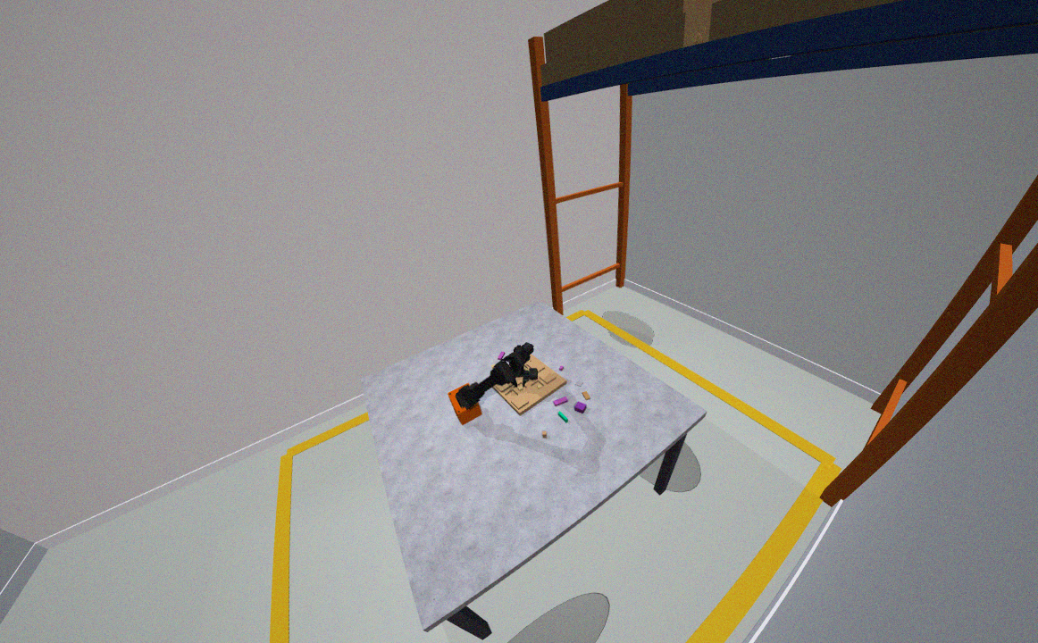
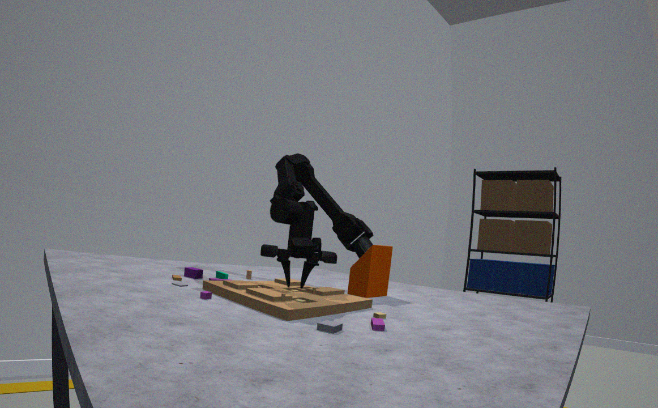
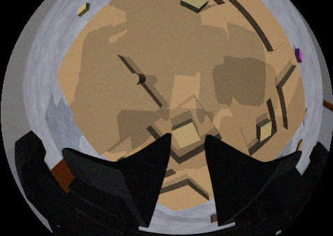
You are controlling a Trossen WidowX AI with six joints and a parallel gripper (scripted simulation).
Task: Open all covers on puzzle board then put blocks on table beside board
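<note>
My gripper tip is 40 mm short of the tan puzzle board, 10 mm to the right of it and 10 mm above it.
</note>
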